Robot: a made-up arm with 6 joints. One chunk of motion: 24 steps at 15 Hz.
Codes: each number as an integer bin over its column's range. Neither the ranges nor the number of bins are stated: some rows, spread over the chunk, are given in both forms.
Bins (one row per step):
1: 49 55 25 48 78 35
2: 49 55 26 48 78 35
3: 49 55 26 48 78 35
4: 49 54 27 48 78 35
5: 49 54 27 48 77 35
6: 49 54 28 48 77 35
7: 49 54 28 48 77 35
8: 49 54 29 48 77 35
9: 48 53 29 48 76 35
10: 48 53 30 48 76 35
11: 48 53 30 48 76 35
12: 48 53 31 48 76 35
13: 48 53 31 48 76 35
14: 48 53 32 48 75 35
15: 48 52 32 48 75 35
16: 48 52 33 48 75 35
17: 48 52 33 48 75 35
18: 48 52 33 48 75 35
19: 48 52 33 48 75 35
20: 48 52 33 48 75 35
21: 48 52 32 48 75 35
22: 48 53 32 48 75 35
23: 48 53 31 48 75 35
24: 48 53 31 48 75 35
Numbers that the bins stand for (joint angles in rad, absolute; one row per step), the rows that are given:
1: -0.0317 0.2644 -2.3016 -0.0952 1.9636 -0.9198
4: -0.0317 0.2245 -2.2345 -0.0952 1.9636 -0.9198
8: -0.0317 0.2245 -2.1675 -0.0952 1.9233 -0.9198
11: -0.0952 0.1846 -2.1339 -0.0952 1.8830 -0.9198
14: -0.0952 0.1846 -2.0669 -0.0952 1.8427 -0.9198
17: -0.0952 0.1447 -2.0333 -0.0952 1.8427 -0.9198
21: -0.0952 0.1447 -2.0669 -0.0952 1.8427 -0.9198
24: -0.0952 0.1846 -2.1004 -0.0952 1.8427 -0.9198
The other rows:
2: -0.0317 0.2644 -2.2681 -0.0952 1.9636 -0.9198
3: -0.0317 0.2644 -2.2681 -0.0952 1.9636 -0.9198
5: -0.0317 0.2245 -2.2345 -0.0952 1.9233 -0.9198
6: -0.0317 0.2245 -2.2010 -0.0952 1.9233 -0.9198
7: -0.0317 0.2245 -2.2010 -0.0952 1.9233 -0.9198
9: -0.0952 0.1846 -2.1675 -0.0952 1.8830 -0.9198
10: -0.0952 0.1846 -2.1339 -0.0952 1.8830 -0.9198
12: -0.0952 0.1846 -2.1004 -0.0952 1.8830 -0.9198
13: -0.0952 0.1846 -2.1004 -0.0952 1.8830 -0.9198
15: -0.0952 0.1447 -2.0669 -0.0952 1.8427 -0.9198
16: -0.0952 0.1447 -2.0333 -0.0952 1.8427 -0.9198
18: -0.0952 0.1447 -2.0333 -0.0952 1.8427 -0.9198
19: -0.0952 0.1447 -2.0333 -0.0952 1.8427 -0.9198
20: -0.0952 0.1447 -2.0333 -0.0952 1.8427 -0.9198
22: -0.0952 0.1846 -2.0669 -0.0952 1.8427 -0.9198
23: -0.0952 0.1846 -2.1004 -0.0952 1.8427 -0.9198

